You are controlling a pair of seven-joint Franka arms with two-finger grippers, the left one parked.
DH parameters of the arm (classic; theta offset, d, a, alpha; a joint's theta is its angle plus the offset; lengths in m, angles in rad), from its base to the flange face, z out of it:
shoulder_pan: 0 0.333 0 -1.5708
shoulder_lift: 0 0 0 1.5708
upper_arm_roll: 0 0.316 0.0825 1.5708
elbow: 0 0 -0.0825 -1.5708
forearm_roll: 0 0.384 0 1.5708
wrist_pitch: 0 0 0.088 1.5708
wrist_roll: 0 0.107 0 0
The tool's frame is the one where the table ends.
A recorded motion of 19 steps. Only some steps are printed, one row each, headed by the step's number.
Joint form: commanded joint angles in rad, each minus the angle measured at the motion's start. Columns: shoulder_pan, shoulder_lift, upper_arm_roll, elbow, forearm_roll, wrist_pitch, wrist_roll.
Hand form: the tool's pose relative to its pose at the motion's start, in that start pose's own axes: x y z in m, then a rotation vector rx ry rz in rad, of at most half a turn. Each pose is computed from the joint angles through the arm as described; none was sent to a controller.
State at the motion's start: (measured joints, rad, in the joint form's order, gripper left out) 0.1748 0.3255 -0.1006 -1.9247 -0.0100 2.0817 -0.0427
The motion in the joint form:
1: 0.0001 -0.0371 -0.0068 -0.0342 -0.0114 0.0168 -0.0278
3: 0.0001 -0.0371 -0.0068 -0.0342 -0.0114 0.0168 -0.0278
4: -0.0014 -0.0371 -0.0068 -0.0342 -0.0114 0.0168 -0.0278
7: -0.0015 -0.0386 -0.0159 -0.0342 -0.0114 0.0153 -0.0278
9: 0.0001 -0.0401 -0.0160 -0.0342 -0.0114 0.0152 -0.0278
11: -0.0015 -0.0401 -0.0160 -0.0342 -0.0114 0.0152 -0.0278
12: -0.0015 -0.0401 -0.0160 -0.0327 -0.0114 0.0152 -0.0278
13: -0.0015 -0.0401 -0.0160 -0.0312 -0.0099 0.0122 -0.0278
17: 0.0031 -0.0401 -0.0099 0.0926 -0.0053 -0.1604 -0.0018
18: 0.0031 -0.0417 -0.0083 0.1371 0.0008 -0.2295 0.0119
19: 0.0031 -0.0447 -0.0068 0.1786 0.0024 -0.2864 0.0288
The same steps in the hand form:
1: -0.0090 0.0046 -0.0073 -0.0082 0.0190 -0.0262
3: -0.0090 0.0046 -0.0073 -0.0082 0.0190 -0.0262
4: -0.0090 0.0055 -0.0073 -0.0080 0.0189 -0.0247
7: -0.0097 0.0108 -0.0080 -0.0090 0.0187 -0.0156
9: -0.0097 0.0099 -0.0089 -0.0092 0.0202 -0.0170
11: -0.0098 0.0108 -0.0088 -0.0089 0.0201 -0.0154
12: -0.0095 0.0109 -0.0095 -0.0090 0.0216 -0.0154
13: -0.0095 0.0108 -0.0100 -0.0076 0.0202 -0.0146
17: -0.0033 0.0055 -0.0532 -0.0019 -0.0280 0.0048
18: -0.0037 0.0044 -0.0693 0.0048 -0.0507 0.0195
19: -0.0043 0.0037 -0.0861 0.0066 -0.0631 0.0357

